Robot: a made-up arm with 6 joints.
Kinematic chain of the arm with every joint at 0, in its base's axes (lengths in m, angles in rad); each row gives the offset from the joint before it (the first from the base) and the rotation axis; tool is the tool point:
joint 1: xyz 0 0 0.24 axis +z
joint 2: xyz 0 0.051 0 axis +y
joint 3: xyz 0 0 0.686 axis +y
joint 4: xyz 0 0 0.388 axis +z
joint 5: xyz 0 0 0 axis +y
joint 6: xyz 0 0 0.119 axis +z
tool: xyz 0 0 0
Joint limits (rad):
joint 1: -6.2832..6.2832
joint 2: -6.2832..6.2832
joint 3: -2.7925..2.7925
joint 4: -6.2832..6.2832
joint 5: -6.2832..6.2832
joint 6: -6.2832..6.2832
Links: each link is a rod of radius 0.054 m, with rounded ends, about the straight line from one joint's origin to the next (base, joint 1, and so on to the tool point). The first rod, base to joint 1, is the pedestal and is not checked.
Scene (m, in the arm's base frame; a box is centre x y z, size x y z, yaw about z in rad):
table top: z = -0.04
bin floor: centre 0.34 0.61 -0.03 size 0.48 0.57 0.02 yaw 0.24
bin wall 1: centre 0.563 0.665 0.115 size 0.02 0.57 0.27 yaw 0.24
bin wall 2: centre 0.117 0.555 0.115 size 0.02 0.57 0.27 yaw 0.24
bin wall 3: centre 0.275 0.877 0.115 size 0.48 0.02 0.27 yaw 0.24
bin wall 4: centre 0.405 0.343 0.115 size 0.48 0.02 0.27 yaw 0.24
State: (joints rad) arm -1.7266 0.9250 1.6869 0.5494 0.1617 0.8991
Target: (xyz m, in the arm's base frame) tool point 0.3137 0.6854 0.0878
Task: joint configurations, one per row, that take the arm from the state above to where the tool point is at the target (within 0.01 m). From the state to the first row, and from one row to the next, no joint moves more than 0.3 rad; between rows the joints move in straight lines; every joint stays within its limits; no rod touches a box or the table.
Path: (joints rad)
1: -1.4507 0.8931 1.6837 0.5630 0.1881 0.8991
2: -1.1748 0.8612 1.6805 0.5767 0.2146 0.8991
3: -0.8989 0.8293 1.6773 0.5903 0.2410 0.8991
4: -0.6230 0.7974 1.6741 0.6040 0.2675 0.8991
5: -0.3471 0.7655 1.6709 0.6176 0.2939 0.8991
6: -0.0712 0.7336 1.6677 0.6313 0.3204 0.8991
7: 0.2047 0.7016 1.6644 0.6449 0.3468 0.8991
8: 0.4806 0.6697 1.6612 0.6586 0.3733 0.8991
9: 0.7565 0.6378 1.6580 0.6722 0.3997 0.8991
10: 1.0324 0.6059 1.6548 0.6858 0.4262 0.8991
11: 1.0332 0.8418 1.6748 0.6847 0.4174 0.8991
12: 1.0341 1.0777 1.6949 0.6836 0.4087 0.8991

